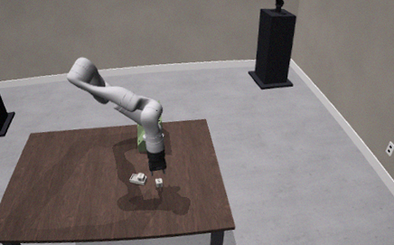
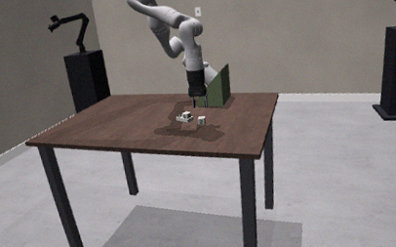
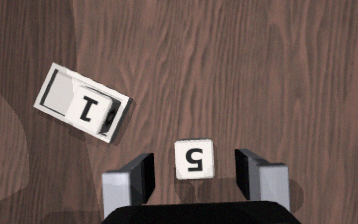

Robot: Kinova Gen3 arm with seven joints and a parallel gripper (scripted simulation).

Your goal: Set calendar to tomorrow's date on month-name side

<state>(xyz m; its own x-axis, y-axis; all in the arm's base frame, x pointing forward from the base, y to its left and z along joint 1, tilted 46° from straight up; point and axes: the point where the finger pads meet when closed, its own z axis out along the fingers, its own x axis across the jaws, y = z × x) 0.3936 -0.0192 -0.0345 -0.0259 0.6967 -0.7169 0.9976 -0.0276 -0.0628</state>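
Now: hand 80 mm above the digit cube. Also, from my hand: white calendar tray: 50 mm behind, 100 mm to the right, 90 mm below; white cube: 40 mm behind, 80 mm to the right, 70 mm below.
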